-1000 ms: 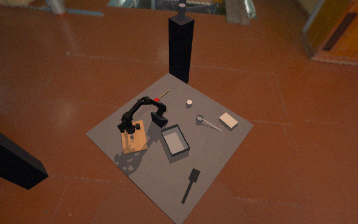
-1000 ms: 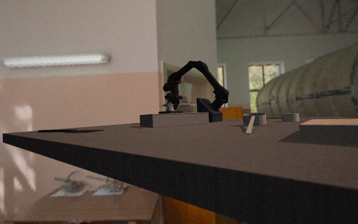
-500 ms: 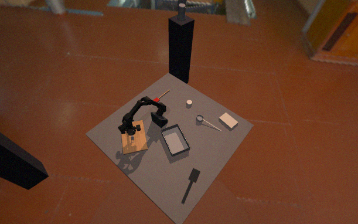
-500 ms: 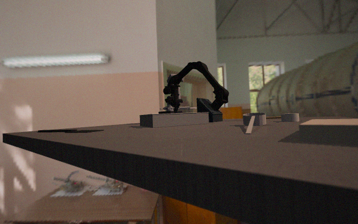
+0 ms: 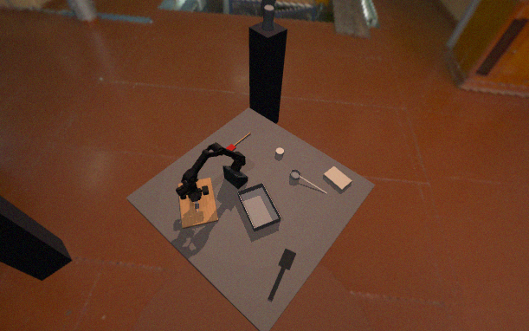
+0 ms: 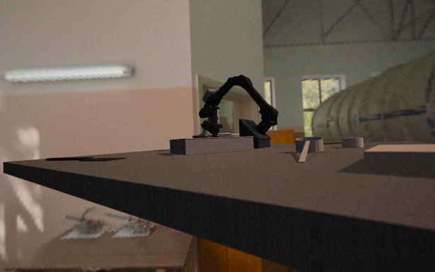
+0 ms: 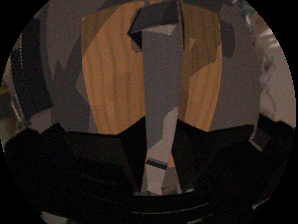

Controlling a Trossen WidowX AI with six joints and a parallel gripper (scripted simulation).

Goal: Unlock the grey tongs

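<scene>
Now: gripper tip 4 cm above the wooden board. The rest, counted from my gripper tip: beige block: 90 cm to the left, 55 cm ahead, 3 cm below; black spatula: 74 cm ahead, 10 cm to the left, 4 cm below; roasting tin: 33 cm ahead, 29 cm to the left, 2 cm below.
</scene>
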